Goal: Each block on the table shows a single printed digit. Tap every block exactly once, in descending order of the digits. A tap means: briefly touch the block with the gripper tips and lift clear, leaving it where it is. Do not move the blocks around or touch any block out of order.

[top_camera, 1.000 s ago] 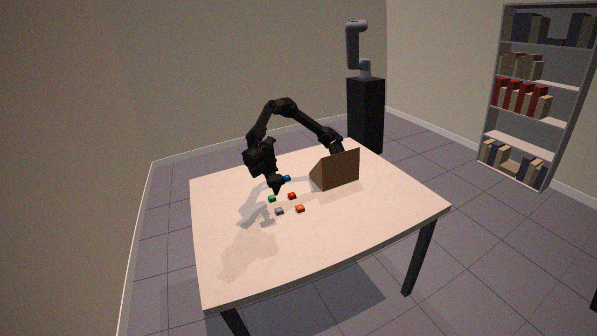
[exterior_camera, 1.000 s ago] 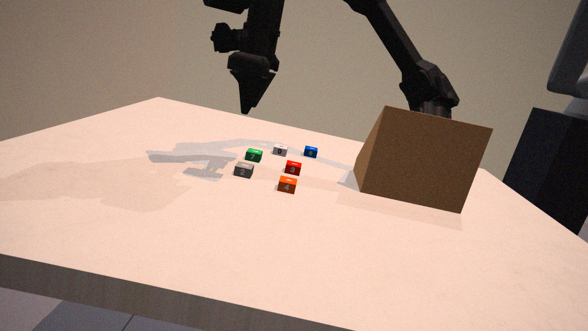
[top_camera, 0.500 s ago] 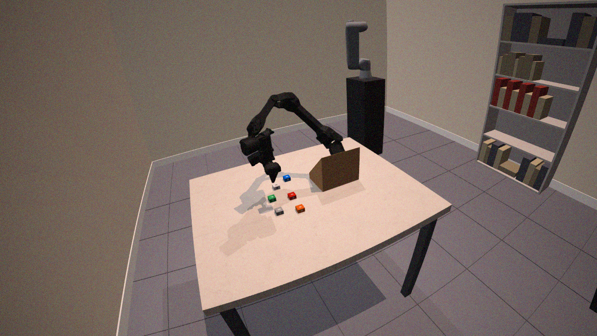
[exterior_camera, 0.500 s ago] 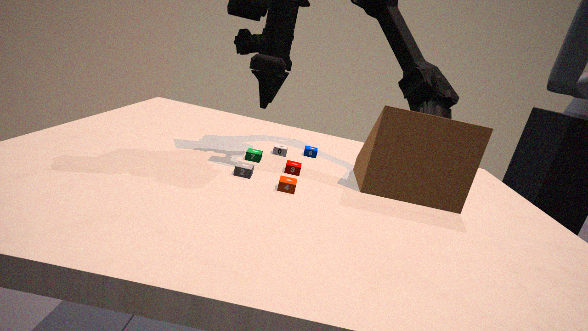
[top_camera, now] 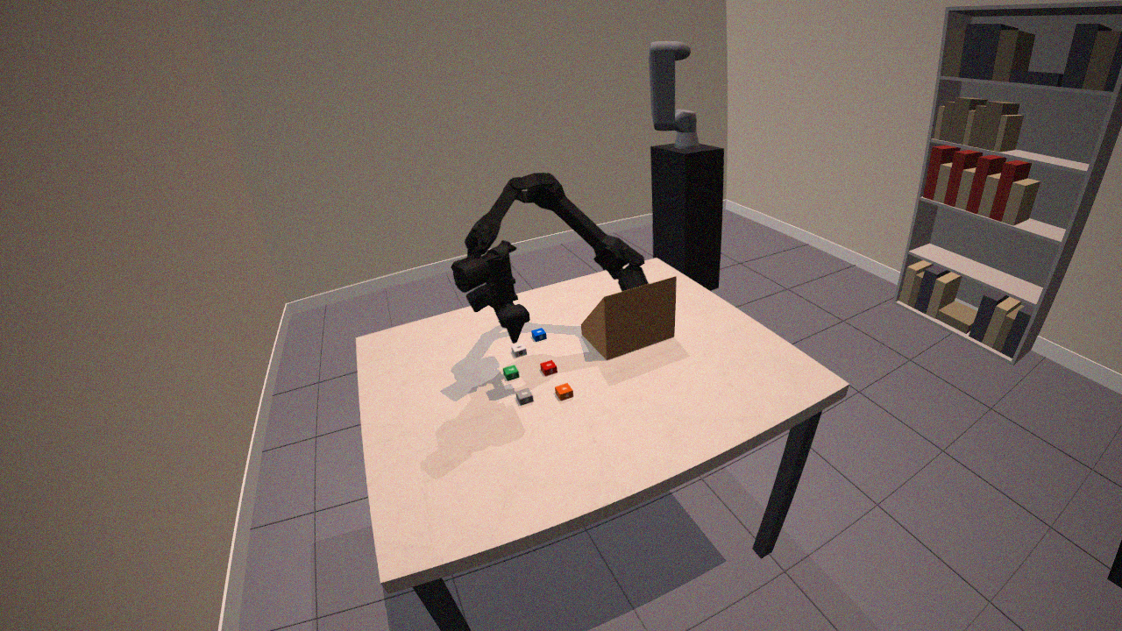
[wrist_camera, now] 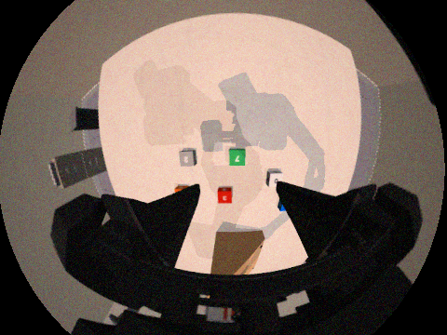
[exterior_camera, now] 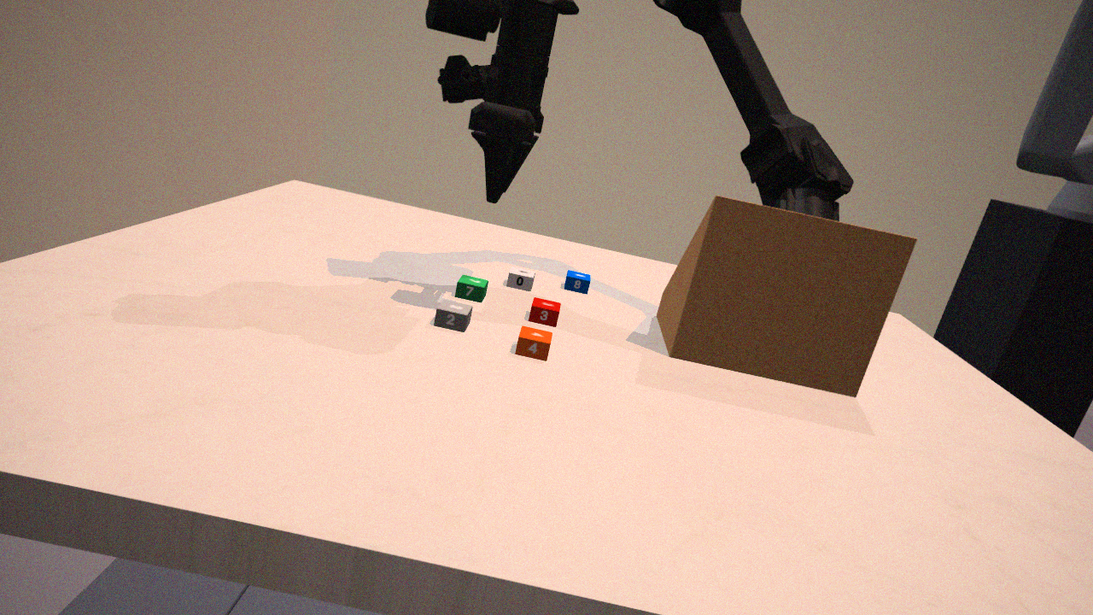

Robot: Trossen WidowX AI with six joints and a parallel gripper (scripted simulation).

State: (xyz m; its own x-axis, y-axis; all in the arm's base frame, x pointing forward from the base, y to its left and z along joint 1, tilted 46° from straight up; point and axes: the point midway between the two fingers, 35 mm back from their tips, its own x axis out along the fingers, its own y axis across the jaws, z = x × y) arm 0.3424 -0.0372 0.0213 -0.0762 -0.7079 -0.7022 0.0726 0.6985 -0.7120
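The blue 8 block is 13 cm to the right of my gripper tip, 13 cm behind it and 11 cm below it. From my gripper tip the other things lie so: red block 11 cm below, 8 cm behind, 3 cm to the left; then green block 11 cm below, 1 cm to the right, 1 cm ahead; then grey block 11 cm below, 10 cm to the left, 2 cm ahead.
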